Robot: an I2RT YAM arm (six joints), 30 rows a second.
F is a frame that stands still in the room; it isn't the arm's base.
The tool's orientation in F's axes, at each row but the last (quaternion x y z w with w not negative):
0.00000, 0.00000, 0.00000, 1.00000
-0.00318, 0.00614, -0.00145, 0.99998
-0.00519, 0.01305, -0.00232, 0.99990
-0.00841, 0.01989, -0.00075, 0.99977
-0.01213, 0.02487, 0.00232, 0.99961
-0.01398, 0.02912, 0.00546, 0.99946
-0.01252, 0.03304, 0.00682, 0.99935
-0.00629, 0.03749, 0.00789, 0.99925
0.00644, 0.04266, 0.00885, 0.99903
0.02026, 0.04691, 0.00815, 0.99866
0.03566, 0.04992, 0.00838, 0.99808
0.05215, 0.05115, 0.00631, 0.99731
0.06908, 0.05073, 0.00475, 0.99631
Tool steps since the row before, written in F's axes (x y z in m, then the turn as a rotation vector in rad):
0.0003, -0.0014, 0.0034, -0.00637, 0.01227, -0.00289
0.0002, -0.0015, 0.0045, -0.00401, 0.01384, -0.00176
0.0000, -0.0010, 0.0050, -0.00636, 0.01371, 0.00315
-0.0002, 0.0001, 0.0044, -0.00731, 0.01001, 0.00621
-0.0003, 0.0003, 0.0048, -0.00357, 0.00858, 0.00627
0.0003, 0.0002, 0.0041, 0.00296, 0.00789, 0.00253
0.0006, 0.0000, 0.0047, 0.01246, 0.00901, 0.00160
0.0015, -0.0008, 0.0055, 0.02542, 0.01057, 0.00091
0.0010, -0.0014, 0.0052, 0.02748, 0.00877, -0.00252
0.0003, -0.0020, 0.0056, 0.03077, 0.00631, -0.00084
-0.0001, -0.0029, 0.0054, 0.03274, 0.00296, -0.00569
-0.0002, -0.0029, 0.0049, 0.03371, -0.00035, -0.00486
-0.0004, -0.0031, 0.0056, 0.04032, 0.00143, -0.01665
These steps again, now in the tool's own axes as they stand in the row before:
0.0003, -0.0014, 0.0034, -0.00637, 0.01227, -0.00289
0.0001, -0.0015, 0.0045, -0.00403, 0.01384, -0.00172
-0.0001, -0.0011, 0.0050, -0.00651, 0.01365, 0.00312
-0.0004, 0.0000, 0.0044, -0.00757, 0.00990, 0.00608
-0.0005, 0.0002, 0.0048, -0.00384, 0.00844, 0.00629
0.0001, 0.0001, 0.0041, 0.00289, 0.00778, 0.00292
0.0003, -0.0001, 0.0047, 0.01244, 0.00879, 0.00265
0.0011, -0.0009, 0.0056, 0.02544, 0.01014, 0.00295
0.0005, -0.0013, 0.0053, 0.02775, 0.00826, -0.00027
-0.0003, -0.0018, 0.0057, 0.03082, 0.00583, 0.00181
-0.0007, -0.0025, 0.0056, 0.03320, 0.00211, -0.00257
-0.0007, -0.0024, 0.0051, 0.03402, -0.00110, -0.00131
-0.0010, -0.0023, 0.0059, 0.04181, -0.00098, -0.01250

